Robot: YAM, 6 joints.
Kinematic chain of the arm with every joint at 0, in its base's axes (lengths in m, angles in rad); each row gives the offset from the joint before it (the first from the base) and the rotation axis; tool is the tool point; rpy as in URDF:
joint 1: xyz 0 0 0.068 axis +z
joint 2: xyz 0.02 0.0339 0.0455 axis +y
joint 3: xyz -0.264 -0.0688 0 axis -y
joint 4: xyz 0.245 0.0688 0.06 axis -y
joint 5: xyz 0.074 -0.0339 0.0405 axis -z
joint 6: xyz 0.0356 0 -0.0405 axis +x
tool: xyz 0 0 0 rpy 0 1.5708 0
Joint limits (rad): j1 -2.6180..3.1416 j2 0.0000..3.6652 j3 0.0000..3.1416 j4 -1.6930..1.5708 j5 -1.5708..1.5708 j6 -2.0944..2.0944
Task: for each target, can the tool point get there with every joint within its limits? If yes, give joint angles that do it. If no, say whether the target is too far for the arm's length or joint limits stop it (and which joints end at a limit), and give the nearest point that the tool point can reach.
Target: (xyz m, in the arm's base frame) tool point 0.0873 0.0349 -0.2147
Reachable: yes | joints 0.4032 3.2179 0.8345 0.3119 0.0598 1.2105
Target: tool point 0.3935 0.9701 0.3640
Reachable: no: too far | nearest point 0.2361 0.5820 0.2618 | short by 0.431 m
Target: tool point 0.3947 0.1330 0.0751
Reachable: yes | joints 0.2636 2.1955 1.2086 0.0214 -0.8012 -0.9428
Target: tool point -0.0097 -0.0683 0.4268
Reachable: yes | joints -1.4658 0.4239 0.9067 -0.1156 0.4903 -1.3635
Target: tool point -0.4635 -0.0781 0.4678
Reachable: yes | joints 0.1143 0.5581 2.6276 0.7869 0.7688 1.1421
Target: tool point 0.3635 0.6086 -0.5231
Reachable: no: too far | nearest point 0.2525 0.4228 -0.2858 | short by 0.321 m
